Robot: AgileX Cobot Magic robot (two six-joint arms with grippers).
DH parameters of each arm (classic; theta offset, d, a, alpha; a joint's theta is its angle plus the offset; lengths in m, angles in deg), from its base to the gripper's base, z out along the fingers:
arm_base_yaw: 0 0.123 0 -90
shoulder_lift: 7.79 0 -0.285 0
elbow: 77.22 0 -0.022 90
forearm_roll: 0 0.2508 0 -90
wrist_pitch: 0 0 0.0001 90
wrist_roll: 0 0.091 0 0
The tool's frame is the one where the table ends.
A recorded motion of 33 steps. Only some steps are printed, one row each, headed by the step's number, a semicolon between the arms.
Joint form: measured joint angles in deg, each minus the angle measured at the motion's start. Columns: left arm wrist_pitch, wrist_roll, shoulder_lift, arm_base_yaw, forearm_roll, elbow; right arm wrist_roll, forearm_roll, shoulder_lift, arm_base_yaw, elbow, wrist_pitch.
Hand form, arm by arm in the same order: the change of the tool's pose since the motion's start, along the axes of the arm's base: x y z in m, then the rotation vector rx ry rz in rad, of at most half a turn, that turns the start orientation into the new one. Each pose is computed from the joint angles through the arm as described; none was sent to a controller.
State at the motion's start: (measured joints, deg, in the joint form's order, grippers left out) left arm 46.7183 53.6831 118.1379 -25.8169 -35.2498 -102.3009; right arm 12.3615 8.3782 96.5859 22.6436 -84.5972 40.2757
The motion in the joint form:
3: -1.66 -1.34 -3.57 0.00 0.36 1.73; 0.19 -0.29 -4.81 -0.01 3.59 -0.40
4: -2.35 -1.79 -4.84 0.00 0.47 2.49; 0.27 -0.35 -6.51 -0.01 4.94 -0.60
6: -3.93 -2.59 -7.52 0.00 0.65 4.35; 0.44 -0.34 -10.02 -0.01 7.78 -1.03
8: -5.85 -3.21 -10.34 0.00 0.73 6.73; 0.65 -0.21 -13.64 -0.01 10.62 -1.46
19: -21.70 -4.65 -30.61 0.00 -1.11 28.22; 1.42 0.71 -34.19 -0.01 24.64 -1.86
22: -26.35 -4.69 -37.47 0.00 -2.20 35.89; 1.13 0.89 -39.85 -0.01 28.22 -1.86
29: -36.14 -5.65 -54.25 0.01 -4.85 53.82; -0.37 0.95 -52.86 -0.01 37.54 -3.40
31: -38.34 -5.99 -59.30 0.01 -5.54 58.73; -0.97 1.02 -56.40 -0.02 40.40 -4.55
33: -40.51 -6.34 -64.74 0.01 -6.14 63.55; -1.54 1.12 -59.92 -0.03 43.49 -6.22
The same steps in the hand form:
3: -0.0083 0.0056 0.0206 -0.0243 -0.0396 0.0317; -0.0196 -0.0086 0.0120 0.0081 -0.0268 -0.0030
4: -0.0115 0.0077 0.0271 -0.0327 -0.0528 0.0435; -0.0267 -0.0117 0.0155 0.0116 -0.0356 -0.0044
6: -0.0187 0.0125 0.0393 -0.0496 -0.0796 0.0679; -0.0416 -0.0180 0.0215 0.0209 -0.0522 -0.0076
8: -0.0269 0.0180 0.0496 -0.0661 -0.1063 0.0935; -0.0570 -0.0243 0.0271 0.0333 -0.0694 -0.0114
19: -0.0959 0.0635 0.0855 -0.1760 -0.2709 0.2712; -0.1455 -0.0603 0.0475 0.1040 -0.1694 -0.0219
22: -0.1224 0.0803 0.0873 -0.2072 -0.3114 0.3234; -0.1691 -0.0700 0.0485 0.1179 -0.2034 -0.0182
29: -0.1879 0.1214 0.0778 -0.2877 -0.3910 0.4480; -0.2186 -0.0909 0.0372 0.1365 -0.2970 -0.0052
31: -0.2070 0.1330 0.0722 -0.3121 -0.4118 0.4782; -0.2303 -0.0960 0.0313 0.1424 -0.3299 -0.0022
33: -0.2267 0.1449 0.0665 -0.3409 -0.4394 0.5074; -0.2410 -0.1008 0.0240 0.1508 -0.3667 -0.0014

